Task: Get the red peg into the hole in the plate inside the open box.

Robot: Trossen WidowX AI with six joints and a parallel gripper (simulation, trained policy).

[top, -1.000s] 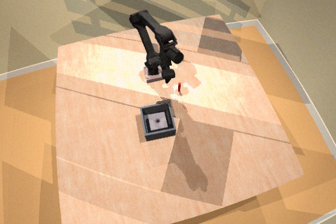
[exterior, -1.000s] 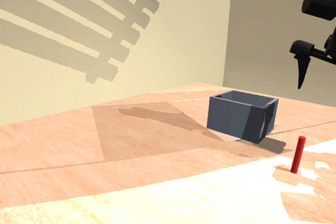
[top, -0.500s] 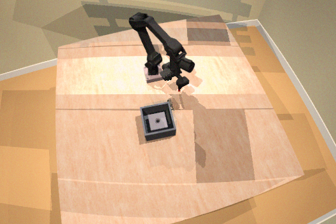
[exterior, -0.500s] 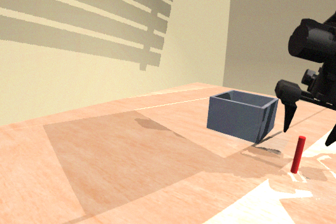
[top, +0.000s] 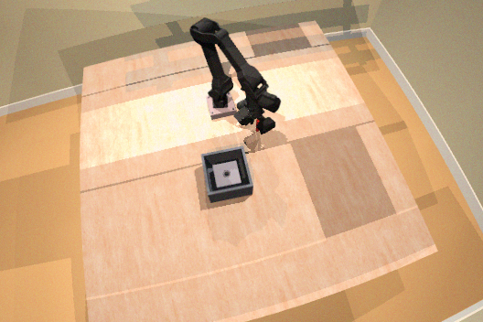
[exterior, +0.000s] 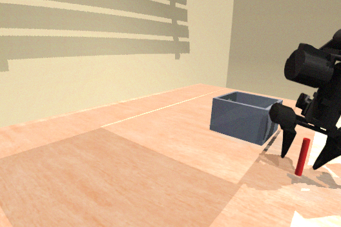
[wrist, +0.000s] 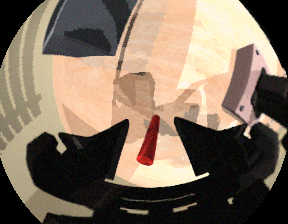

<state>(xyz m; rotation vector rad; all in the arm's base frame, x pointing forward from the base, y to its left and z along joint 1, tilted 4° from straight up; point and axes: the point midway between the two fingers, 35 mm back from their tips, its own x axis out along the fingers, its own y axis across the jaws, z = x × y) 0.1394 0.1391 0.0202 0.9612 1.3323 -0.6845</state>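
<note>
The light plate is 20 cm ahead of my gripper tip, 14 cm to the right of it and 2 cm above it. The rest, counted from my gripper tip: red peg (1 cm behind, 2 cm above); then dark grey box (20 cm ahead, 14 cm to the right).
</note>
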